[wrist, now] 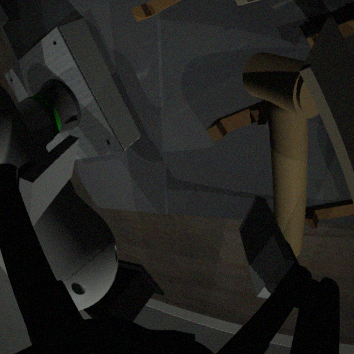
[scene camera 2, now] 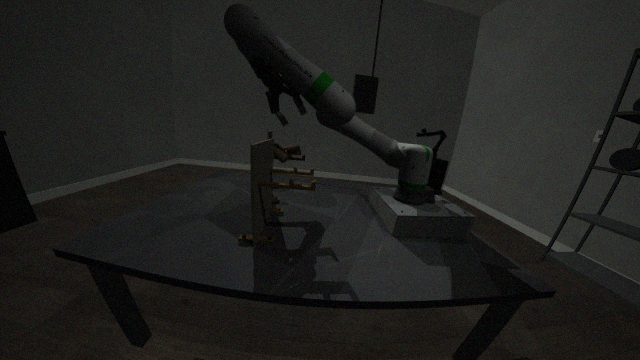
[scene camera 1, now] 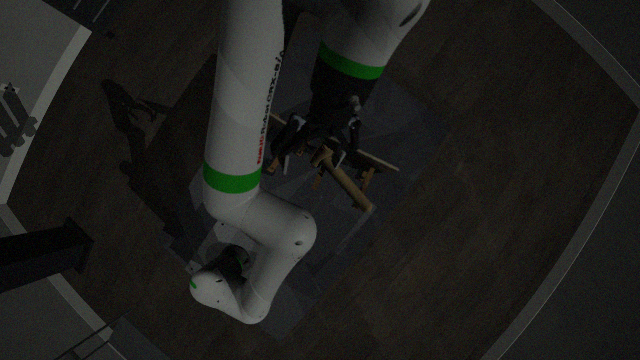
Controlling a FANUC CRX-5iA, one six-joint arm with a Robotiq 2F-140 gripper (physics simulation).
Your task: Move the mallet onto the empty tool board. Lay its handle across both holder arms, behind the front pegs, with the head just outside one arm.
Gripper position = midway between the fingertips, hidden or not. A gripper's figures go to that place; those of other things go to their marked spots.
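Mallet (wrist: 274, 78) at 26 cm from the lens; my gripper (wrist: 162, 185) at 20 cm from the lens.
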